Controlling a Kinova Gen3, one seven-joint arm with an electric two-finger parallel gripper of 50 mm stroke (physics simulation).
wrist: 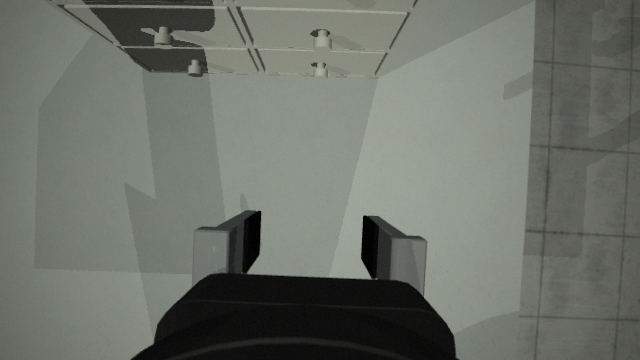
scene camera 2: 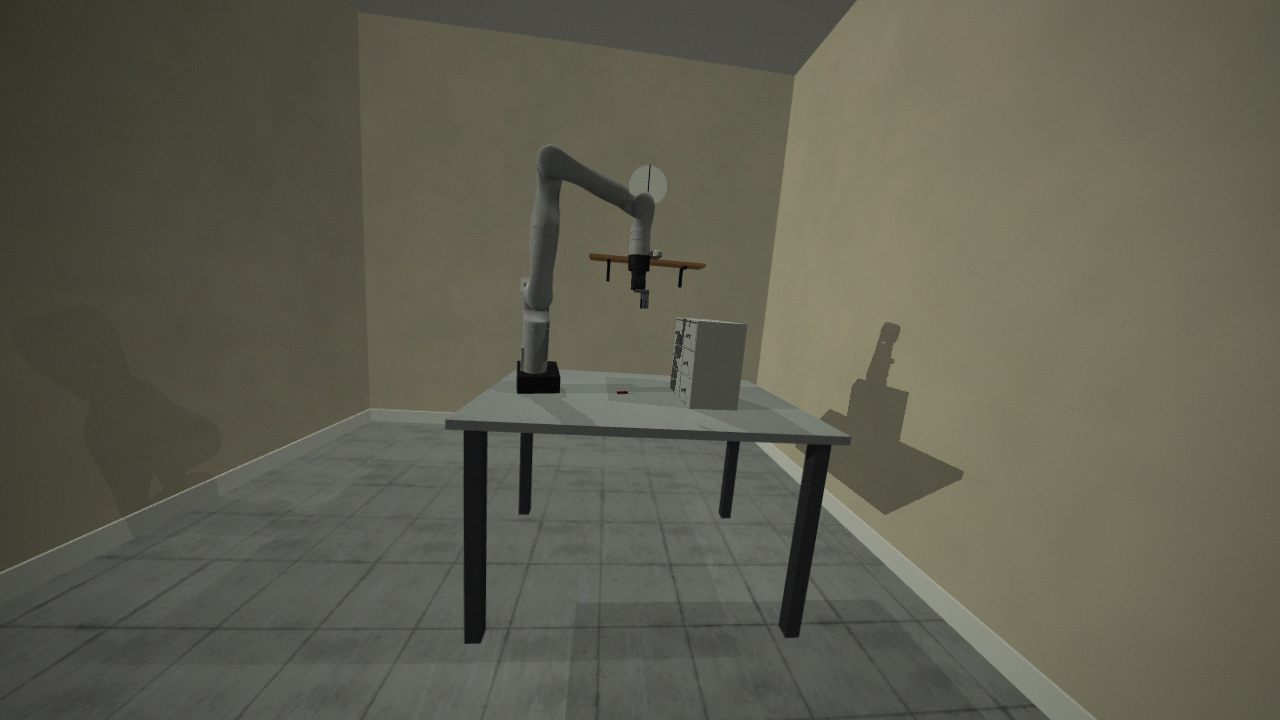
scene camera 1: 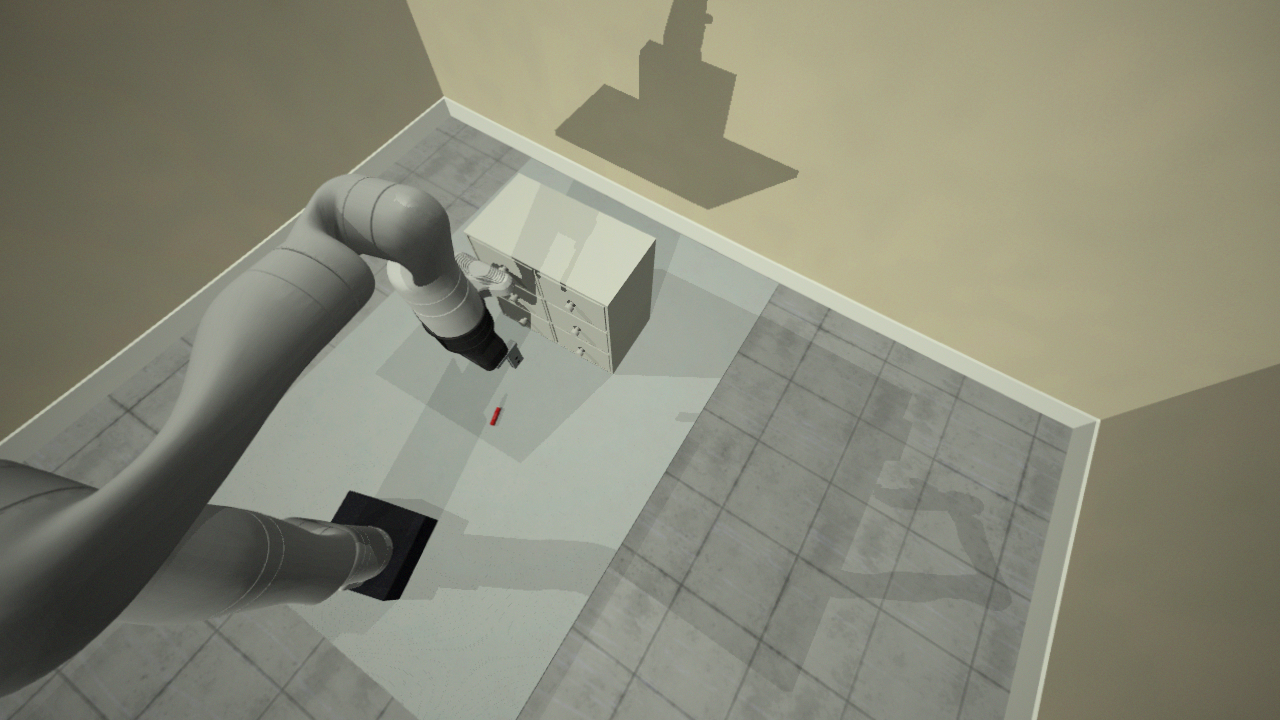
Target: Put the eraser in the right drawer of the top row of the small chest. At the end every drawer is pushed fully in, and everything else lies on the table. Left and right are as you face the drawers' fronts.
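Places are measured from the arm's base along level axes (x ahead, y left, z up), in millimetres.
Pixels of known places: gripper, fingertip midpoint: [wrist: 311,235] [scene camera 2: 644,308] [scene camera 1: 503,354]; arm's base, link origin: [scene camera 2: 534,369] [scene camera 1: 365,553].
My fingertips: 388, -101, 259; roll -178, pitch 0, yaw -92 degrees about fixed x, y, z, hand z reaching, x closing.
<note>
Ahead of a thing's pixels: the offset from my fingertips to its middle, as dx, dy, dz. "pt": to the spot under its first point.
The small chest {+267, +72, -182} [scene camera 1: 631,308] [scene camera 2: 716,367] [wrist: 290,27] stands on the table [scene camera 1: 554,510] [scene camera 2: 617,428], with two columns of drawers and round knobs. Its right top drawer {pt +176, -39, -91} [scene camera 1: 586,312] looks flush with the front in scene camera 1's view. The other drawer fronts that show look flush too. My gripper [scene camera 1: 512,356] [scene camera 2: 643,300] [wrist: 311,235] is open and empty, pointing down, high above the table in front of the chest. No eraser can be made out in these views; the drawers' insides are hidden.
A small red thing {-46, +87, -333} [scene camera 1: 494,416] [scene camera 2: 622,392] with a thin grey end lies on the table in front of the chest; it is too small to name surely. The black arm base [scene camera 1: 413,557] [scene camera 2: 537,383] stands opposite the chest. A brown shelf [scene camera 2: 693,265] hangs on the wall behind.
</note>
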